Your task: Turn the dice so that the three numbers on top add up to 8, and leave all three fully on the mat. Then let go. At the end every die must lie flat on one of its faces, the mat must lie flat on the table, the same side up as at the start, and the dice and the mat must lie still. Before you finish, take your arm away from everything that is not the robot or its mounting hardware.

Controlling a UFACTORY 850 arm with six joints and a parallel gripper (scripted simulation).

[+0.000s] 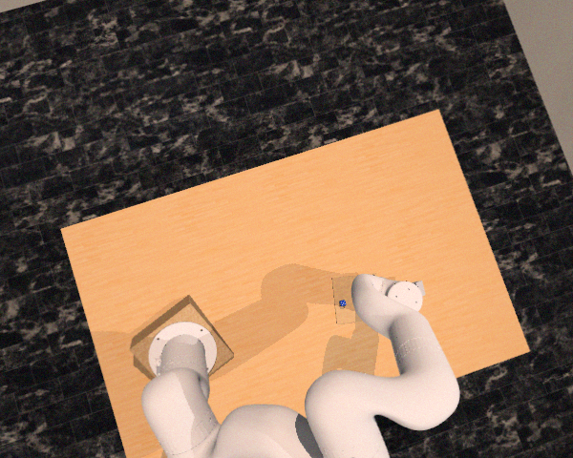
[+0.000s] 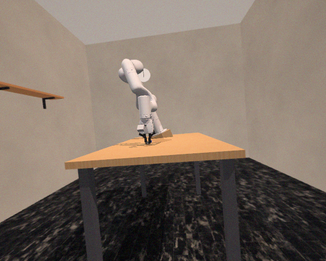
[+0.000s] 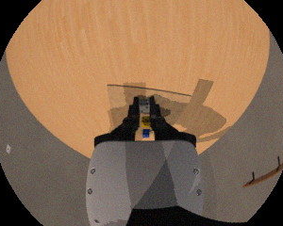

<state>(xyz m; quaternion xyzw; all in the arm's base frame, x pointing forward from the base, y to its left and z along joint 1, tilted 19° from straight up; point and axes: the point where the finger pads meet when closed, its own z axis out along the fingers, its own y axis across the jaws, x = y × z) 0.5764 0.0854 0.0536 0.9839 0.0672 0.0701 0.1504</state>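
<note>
The white die lies 1 cm below my hand. Also, from my hand: tan mat: 5 cm behind, 3 cm below, 1 cm to the right; then blue die: 10 cm behind, 2 cm below, 1 cm to the right; then yellow die: 5 cm behind, 2 cm below, 1 cm to the right.
</note>
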